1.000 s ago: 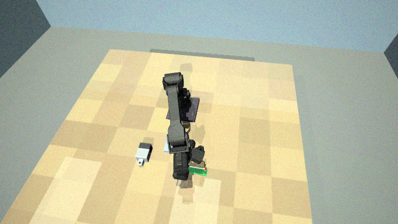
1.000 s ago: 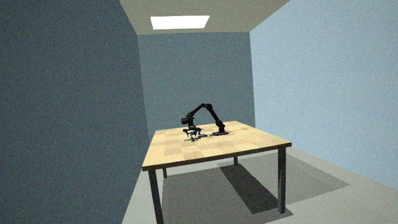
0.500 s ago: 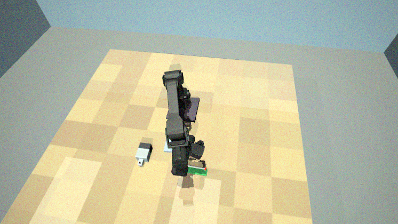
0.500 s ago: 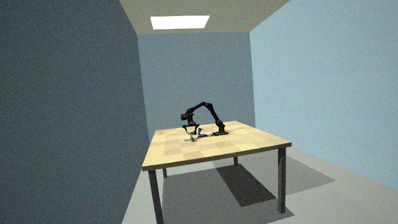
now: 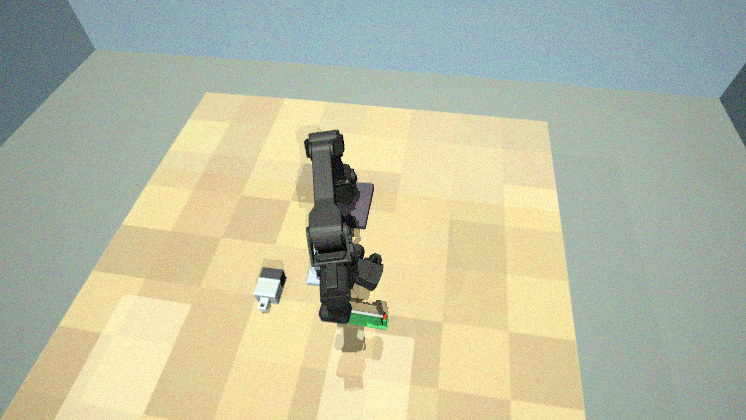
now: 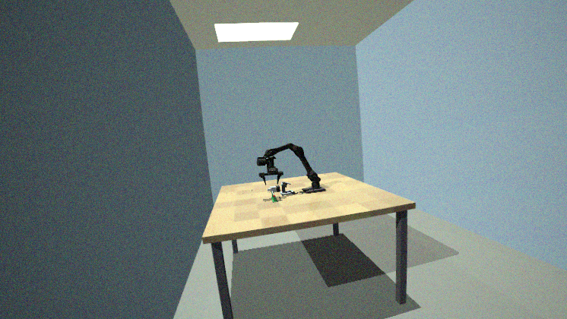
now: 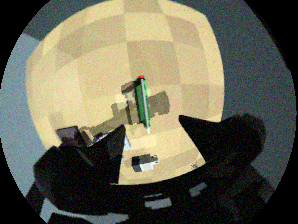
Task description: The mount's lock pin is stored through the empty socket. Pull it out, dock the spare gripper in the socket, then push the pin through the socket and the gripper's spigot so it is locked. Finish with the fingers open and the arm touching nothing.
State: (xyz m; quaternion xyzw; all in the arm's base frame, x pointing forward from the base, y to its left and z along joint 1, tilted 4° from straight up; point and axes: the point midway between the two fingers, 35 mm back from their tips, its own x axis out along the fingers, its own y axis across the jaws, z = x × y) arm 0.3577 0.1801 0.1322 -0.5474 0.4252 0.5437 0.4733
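My gripper tip is now 1 cm short of the spare gripper, 23 cm to the left of it and 9 cm above it. The rest, counted from my gripper tip: grey mount: 10 cm behind, 12 cm to the right, 6 cm below; then green holder: 1 cm behind, 2 cm to the left, 9 cm below.
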